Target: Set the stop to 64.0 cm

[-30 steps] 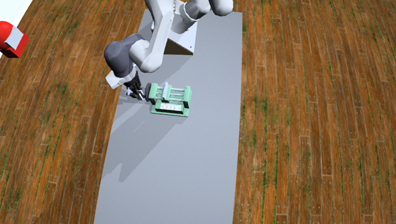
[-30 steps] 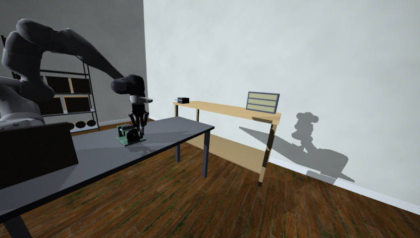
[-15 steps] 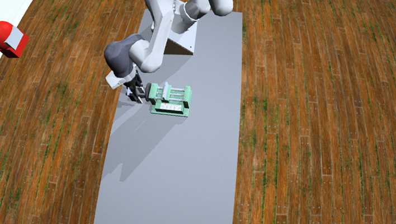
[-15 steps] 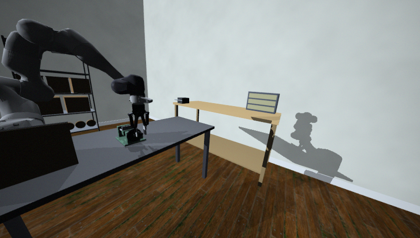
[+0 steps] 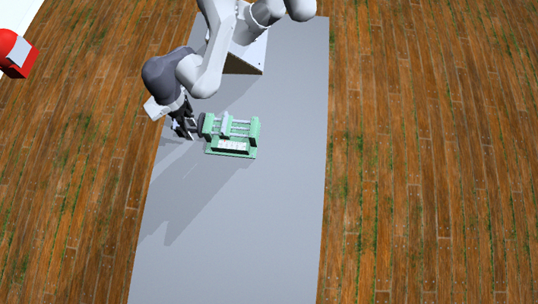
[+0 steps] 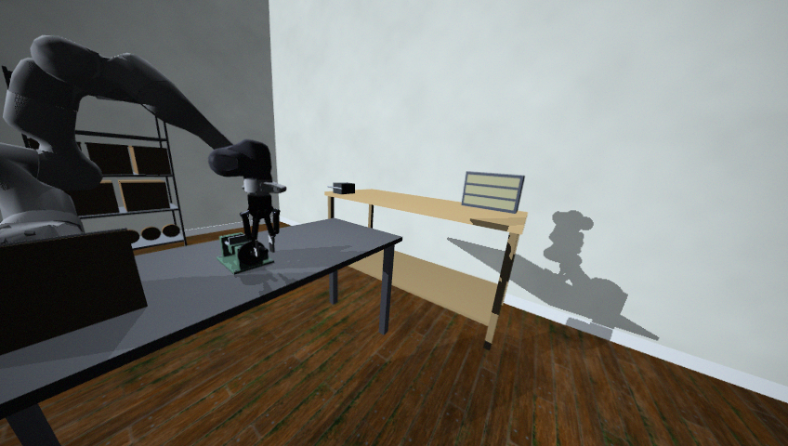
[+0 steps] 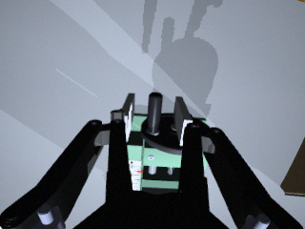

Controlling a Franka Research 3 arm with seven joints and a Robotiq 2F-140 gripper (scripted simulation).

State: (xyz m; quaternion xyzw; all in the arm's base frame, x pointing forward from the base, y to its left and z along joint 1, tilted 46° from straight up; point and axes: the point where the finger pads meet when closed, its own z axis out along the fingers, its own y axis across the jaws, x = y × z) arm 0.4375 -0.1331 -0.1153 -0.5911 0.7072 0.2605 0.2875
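My hand is 10 mm past the dark handwheel, 20 mm to the right of it and 20 mm above it. Also, from my hand: stop carriage: 130 mm to the left, 10 mm below.
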